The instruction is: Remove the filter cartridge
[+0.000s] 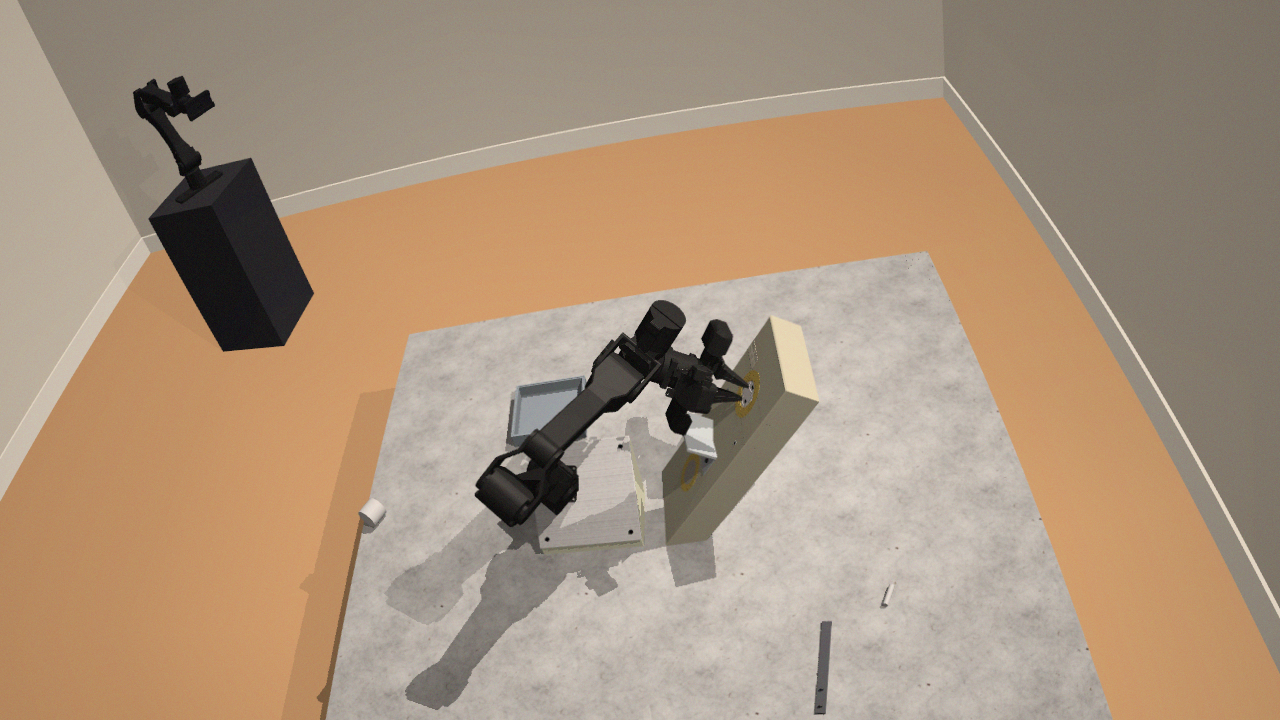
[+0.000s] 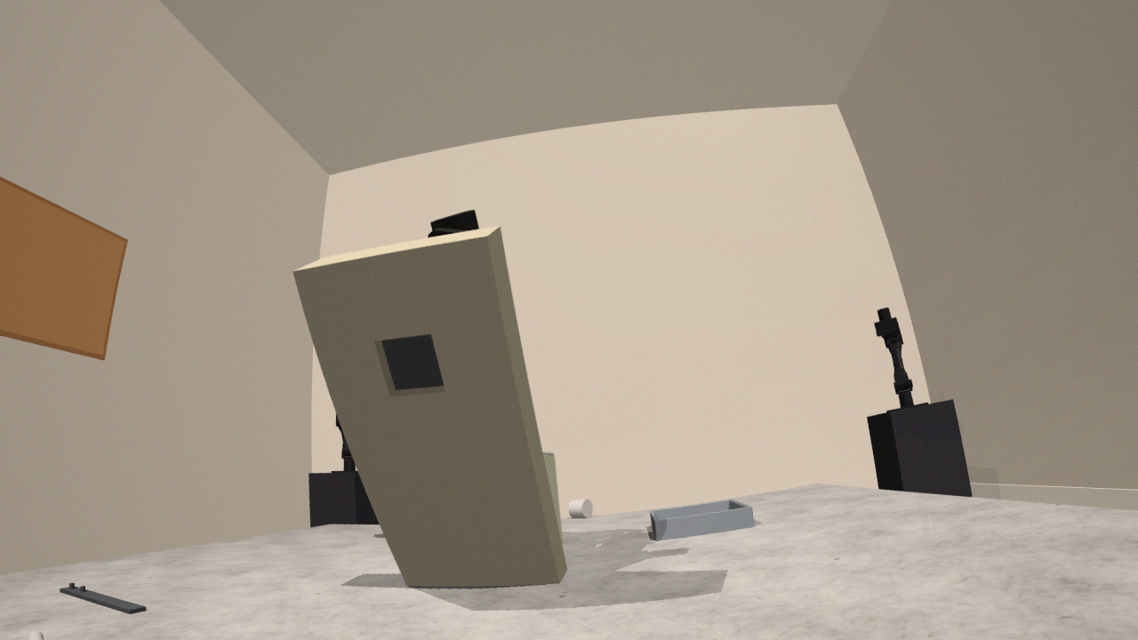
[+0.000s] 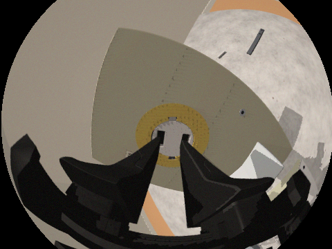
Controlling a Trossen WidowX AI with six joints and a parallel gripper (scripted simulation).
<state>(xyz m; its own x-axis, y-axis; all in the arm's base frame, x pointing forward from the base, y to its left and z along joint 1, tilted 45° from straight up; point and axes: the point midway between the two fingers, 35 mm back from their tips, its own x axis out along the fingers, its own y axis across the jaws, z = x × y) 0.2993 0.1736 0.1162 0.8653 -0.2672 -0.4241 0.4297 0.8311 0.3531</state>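
My gripper tip is now 20 mm short of the round filter cartridge and 10 mm above it. From my gripper tip the other things lie so: small peg (260 mm below, 240 mm to the right, 230 mm ahead); then beige service panel (90 mm below, 30 mm behind); then grey tray (440 mm behind, 250 mm below, 230 mm to the left).
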